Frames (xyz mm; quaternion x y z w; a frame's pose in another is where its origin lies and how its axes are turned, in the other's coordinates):
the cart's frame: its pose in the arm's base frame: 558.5 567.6 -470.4 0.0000 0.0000 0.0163 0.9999
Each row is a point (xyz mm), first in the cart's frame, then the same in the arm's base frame.
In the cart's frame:
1: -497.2 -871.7 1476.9
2: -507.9 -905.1 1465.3
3: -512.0 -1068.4 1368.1
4: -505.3 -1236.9 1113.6
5: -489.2 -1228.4 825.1
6: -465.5 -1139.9 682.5
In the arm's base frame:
1: 90.0 -319.8 1006.5
2: 80.4 -353.6 994.9
3: 81.6 -516.9 897.7
4: 93.8 -685.1 643.2
5: 109.6 -676.1 354.7
6: 130.4 -586.9 212.1

